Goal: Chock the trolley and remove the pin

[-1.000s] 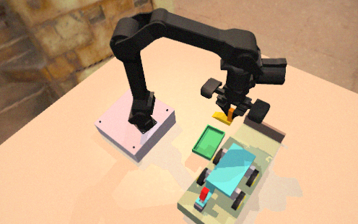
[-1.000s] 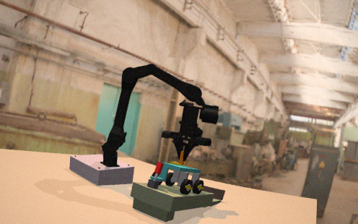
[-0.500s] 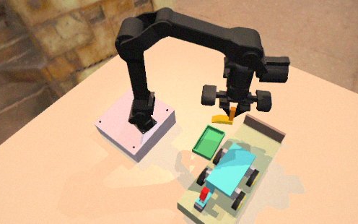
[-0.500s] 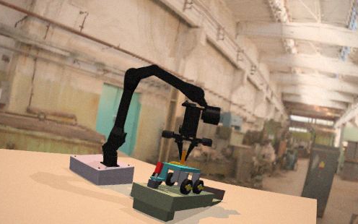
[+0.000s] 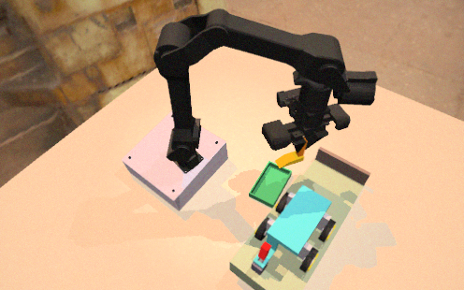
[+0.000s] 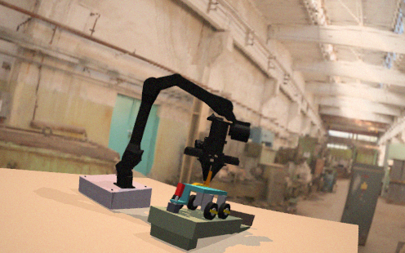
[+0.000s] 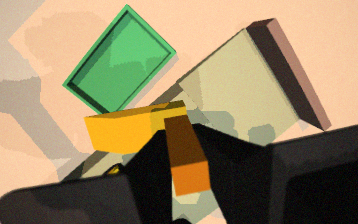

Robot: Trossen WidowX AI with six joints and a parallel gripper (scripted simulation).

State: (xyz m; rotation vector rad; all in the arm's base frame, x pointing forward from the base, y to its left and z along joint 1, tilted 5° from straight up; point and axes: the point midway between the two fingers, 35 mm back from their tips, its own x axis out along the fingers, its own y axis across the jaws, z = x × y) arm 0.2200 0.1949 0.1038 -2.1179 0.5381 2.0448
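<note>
My gripper tip is now 1 cm past the yellow chock, 2 cm to the left of it and 1 cm above it. From my gripper tip the other things lie so: dark ramp lip (7 cm ahead, 12 cm to the left, 13 cm below); then cyan trolley (11 cm ahead, 13 cm to the right, 4 cm below); then red-headed stop pin (11 cm ahead, 23 cm to the right, 2 cm below).
</note>
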